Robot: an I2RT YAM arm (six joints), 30 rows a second.
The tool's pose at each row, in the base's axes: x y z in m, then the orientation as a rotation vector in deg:
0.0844 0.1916 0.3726 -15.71 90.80 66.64
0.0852 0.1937 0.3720 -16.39 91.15 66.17
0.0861 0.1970 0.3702 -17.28 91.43 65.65
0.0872 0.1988 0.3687 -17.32 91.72 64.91
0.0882 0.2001 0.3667 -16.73 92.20 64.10
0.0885 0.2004 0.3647 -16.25 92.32 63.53
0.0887 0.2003 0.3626 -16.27 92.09 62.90
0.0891 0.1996 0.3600 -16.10 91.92 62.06
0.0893 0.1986 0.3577 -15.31 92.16 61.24
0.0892 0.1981 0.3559 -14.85 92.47 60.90
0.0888 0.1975 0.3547 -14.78 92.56 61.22
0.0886 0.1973 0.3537 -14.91 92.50 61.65
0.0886 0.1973 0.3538 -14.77 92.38 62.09
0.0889 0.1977 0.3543 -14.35 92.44 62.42
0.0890 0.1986 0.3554 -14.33 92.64 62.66
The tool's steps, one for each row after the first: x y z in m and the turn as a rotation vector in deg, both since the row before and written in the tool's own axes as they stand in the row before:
0.0010 0.0002 0.0021 0.09 0.53 -0.53
0.0024 0.0001 0.0030 0.00 0.57 -0.70
0.0015 -0.0006 0.0020 0.54 0.15 -0.39
0.0018 -0.0010 0.0015 0.94 0.00 -0.03
0.0017 -0.0011 0.0003 0.62 -0.20 -0.06
0.0017 -0.0013 0.0000 0.30 -0.27 -0.49
0.0019 -0.0019 -0.0004 0.55 -0.33 -0.50
0.0016 -0.0018 -0.0007 0.97 -0.27 -0.01
0.0014 -0.0011 -0.0005 0.54 0.01 0.14
0.0010 -0.0007 -0.0008 -0.13 0.09 0.27
0.0009 -0.0005 -0.0003 -0.35 0.07 0.18
-0.0001 0.0001 0.0000 -0.24 -0.10 0.31
-0.0004 0.0003 0.0005 0.02 -0.09 0.46
-0.0006 0.0010 0.0008 -0.07 0.19 0.23

